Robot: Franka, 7 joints.
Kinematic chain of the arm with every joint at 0, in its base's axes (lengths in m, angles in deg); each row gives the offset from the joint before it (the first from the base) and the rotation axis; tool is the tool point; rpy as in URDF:
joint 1: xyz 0 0 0.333 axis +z
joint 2: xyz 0 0 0 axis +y
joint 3: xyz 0 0 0.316 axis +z
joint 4: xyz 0.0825 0 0 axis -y
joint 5: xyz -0.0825 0 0.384 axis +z
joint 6: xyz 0 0 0 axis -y
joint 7: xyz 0.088 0 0 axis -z
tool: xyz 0 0 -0.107 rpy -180 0 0
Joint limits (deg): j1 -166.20..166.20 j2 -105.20..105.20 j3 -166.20..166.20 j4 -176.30..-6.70 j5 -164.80..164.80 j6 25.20..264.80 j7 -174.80..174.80
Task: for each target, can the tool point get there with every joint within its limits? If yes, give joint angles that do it. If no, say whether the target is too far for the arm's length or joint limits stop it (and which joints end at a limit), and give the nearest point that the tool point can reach.
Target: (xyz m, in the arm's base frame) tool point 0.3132 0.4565 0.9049
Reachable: yes | joints 55.21 26.89 26.44 -19.96 -62.74 84.83 14.02
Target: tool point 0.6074 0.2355 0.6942
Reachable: yes | joints -98.51 -61.12 71.39 -82.36 -108.81 153.15 86.49
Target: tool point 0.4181 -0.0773 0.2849
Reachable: yes | joints 94.79 -46.60 -123.75 -139.22 -96.12 218.82 -9.98
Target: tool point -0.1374 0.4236 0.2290
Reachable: yes | joints -30.31 -11.38 130.01 -147.29 -64.30 177.36 -53.20
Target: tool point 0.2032 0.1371 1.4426
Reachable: no: too far | nearest point 0.1534 0.1035 1.1707 | short by 0.278 m
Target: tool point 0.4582 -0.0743 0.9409
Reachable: yes | joints 114.90 15.16 -138.75 -72.79 30.93 125.57 -52.90
